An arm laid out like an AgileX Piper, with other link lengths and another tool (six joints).
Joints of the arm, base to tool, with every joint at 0 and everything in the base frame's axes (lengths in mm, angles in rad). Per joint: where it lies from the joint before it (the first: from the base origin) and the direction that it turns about. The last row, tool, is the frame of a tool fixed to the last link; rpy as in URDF.
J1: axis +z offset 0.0 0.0 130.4
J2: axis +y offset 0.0 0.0 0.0
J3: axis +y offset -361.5 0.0 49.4
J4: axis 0.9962 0 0.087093 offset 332.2 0.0 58.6
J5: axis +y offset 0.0 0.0 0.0
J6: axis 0.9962 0 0.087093 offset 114.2 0.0 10.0
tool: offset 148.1 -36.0 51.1 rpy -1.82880 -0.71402 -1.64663
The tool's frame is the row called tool.
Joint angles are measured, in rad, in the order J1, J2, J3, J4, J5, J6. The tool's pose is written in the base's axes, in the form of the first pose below.
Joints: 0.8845 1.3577 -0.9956 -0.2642 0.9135 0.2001
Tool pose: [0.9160 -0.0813 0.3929 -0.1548 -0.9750 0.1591 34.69 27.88 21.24]
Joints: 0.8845 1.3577 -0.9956 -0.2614 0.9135 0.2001
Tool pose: [0.9167 -0.0827 0.3908 -0.1552 -0.9752 0.1578 34.65 27.91 21.21]
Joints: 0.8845 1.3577 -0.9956 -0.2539 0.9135 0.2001
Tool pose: [0.9187 -0.0863 0.3853 -0.1563 -0.9756 0.1542 34.53 27.98 21.15]
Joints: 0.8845 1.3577 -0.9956 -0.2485 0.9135 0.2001
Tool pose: [0.9201 -0.0889 0.3813 -0.1572 -0.9759 0.1516 34.45 28.03 21.10]
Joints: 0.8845 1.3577 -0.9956 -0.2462 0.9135 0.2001
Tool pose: [0.9207 -0.0901 0.3796 -0.1575 -0.9760 0.1505 34.42 28.05 21.08]
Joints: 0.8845 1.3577 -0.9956 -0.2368 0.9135 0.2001
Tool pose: [0.9231 -0.0946 0.3727 -0.1590 -0.9764 0.1460 34.27 28.14 21.00]
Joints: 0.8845 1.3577 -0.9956 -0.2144 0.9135 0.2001
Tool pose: [0.9286 -0.1052 0.3558 -0.1626 -0.9774 0.1354 33.93 28.35 20.82]
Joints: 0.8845 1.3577 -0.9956 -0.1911 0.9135 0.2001
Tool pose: [0.9339 -0.1160 0.3381 -0.1665 -0.9782 0.1243 33.58 28.58 20.64]
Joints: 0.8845 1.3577 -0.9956 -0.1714 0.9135 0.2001
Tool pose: [0.9381 -0.1250 0.3229 -0.1700 -0.9787 0.1150 33.27 28.77 20.49]
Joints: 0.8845 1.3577 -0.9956 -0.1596 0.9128 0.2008
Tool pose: [0.9404 -0.1310 0.3139 -0.1727 -0.9790 0.1087 33.10 28.90 20.41]
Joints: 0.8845 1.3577 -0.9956 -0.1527 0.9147 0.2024
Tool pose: [0.9419 -0.1354 0.3073 -0.1755 -0.9787 0.1066 32.97 28.92 20.34]
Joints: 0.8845 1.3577 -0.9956 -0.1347 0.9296 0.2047
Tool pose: [0.9474 -0.1440 0.2857 -0.1819 -0.9771 0.1108 32.50 28.80 20.03]
